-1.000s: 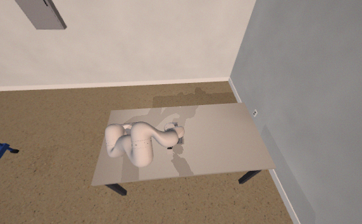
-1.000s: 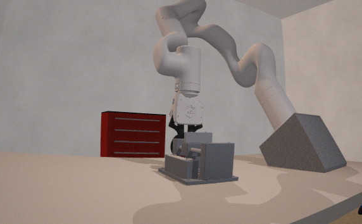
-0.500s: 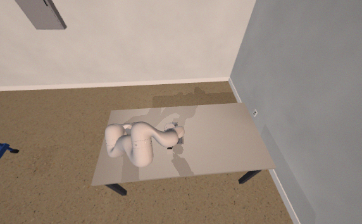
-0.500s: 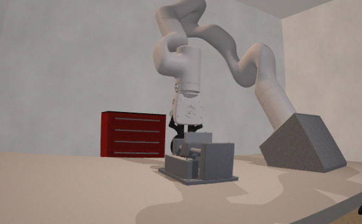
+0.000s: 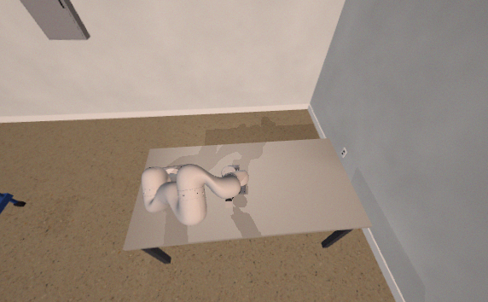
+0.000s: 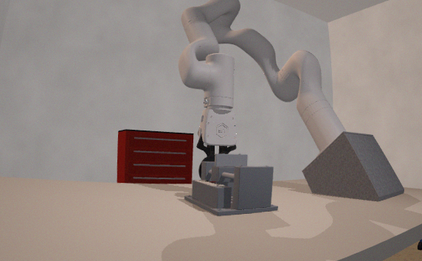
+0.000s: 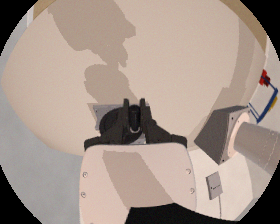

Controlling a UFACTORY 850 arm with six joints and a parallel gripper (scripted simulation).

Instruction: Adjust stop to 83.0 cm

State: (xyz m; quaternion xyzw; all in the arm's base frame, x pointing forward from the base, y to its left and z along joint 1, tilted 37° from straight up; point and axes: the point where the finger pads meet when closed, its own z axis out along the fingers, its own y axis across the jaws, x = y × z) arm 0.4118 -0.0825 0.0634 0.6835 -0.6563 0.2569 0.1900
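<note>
Right now my hand is 2 cm to the right of the handwheel, 1 cm short of it and 1 cm above it.
</note>
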